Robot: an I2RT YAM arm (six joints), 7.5 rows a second.
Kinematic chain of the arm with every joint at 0, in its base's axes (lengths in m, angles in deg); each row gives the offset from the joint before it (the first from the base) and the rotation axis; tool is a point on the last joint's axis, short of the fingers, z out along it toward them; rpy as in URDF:
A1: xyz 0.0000 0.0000 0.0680 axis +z
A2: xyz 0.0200 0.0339 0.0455 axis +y
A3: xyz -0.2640 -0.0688 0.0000 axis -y
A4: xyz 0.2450 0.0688 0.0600 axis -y
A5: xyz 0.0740 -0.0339 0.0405 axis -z
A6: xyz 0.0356 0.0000 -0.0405 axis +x
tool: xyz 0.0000 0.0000 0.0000 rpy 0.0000 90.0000 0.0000
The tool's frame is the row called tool.
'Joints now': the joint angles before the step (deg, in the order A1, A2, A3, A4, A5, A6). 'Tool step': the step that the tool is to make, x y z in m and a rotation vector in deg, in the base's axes. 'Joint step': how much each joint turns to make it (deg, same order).
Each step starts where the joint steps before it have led.
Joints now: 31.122 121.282 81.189 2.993 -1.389 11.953
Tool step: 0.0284 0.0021 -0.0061 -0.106 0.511 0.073
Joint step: -1.590 5.706 8.071 -2.893 -1.423 -0.877
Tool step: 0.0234 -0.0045 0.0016 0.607 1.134 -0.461
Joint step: -1.842 3.799 7.139 -4.046 -1.750 -0.002
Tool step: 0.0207 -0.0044 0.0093 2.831 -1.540 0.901
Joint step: -1.669 2.614 5.791 -0.532 -3.153 -0.086
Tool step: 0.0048 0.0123 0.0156 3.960 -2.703 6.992
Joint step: 0.516 0.894 3.711 1.044 -6.691 -1.672
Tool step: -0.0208 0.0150 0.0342 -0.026 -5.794 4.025
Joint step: 2.458 -5.162 -2.525 1.671 -0.016 -3.243
